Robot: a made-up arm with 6 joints.
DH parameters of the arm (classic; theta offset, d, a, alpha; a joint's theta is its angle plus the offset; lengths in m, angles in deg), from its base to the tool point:
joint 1: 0 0.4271 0 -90
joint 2: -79.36 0 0.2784 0
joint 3: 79.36 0 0.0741 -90
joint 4: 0 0.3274 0 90
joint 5: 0 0 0.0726 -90
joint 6: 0 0.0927 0 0
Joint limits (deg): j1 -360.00..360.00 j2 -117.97..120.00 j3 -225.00..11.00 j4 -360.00..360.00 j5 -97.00..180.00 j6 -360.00..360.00
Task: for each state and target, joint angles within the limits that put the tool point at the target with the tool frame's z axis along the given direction. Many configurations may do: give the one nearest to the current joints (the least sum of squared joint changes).
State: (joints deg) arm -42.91 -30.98 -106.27 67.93 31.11 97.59
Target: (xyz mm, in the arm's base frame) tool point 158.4 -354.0 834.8 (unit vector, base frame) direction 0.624 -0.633 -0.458
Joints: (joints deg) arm -66.31 -19.43 -78.89 28.95 40.93 97.59
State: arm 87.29 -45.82 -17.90 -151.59 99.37 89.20
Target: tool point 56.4 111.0 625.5 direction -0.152 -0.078 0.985
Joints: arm 58.38 -85.67 4.21 -185.31 106.91 89.20
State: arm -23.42 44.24 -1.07 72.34 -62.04 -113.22
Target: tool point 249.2 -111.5 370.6 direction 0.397 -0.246 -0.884
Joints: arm -4.85 -6.93 -16.77 83.04 -12.31 -113.22
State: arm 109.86 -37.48 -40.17 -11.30 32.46 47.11
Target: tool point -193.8 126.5 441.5 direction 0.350 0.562 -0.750
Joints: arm 157.43 -39.89 -13.86 -44.34 69.11 47.11
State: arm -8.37 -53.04 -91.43 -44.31 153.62 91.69
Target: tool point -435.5 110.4 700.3 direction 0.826 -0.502 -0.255
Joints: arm -19.27 -93.84 -127.74 -20.52 144.93 91.69
